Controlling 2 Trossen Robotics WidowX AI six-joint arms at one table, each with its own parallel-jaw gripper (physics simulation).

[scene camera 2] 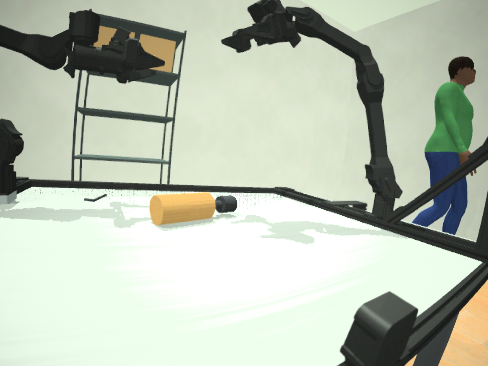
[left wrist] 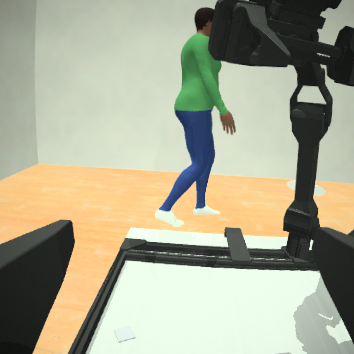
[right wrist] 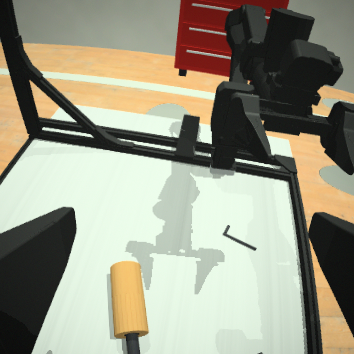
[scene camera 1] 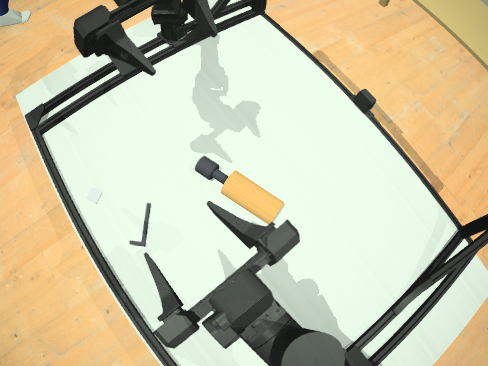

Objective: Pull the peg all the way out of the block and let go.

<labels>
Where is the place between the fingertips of the right gripper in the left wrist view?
335,71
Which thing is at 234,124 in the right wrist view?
The left gripper.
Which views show the wooden cylinder block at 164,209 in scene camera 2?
Scene camera 2, the right wrist view and scene camera 1 only.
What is the left gripper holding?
Nothing.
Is the right gripper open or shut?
Open.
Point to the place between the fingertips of the left gripper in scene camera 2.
At 160,68
</labels>
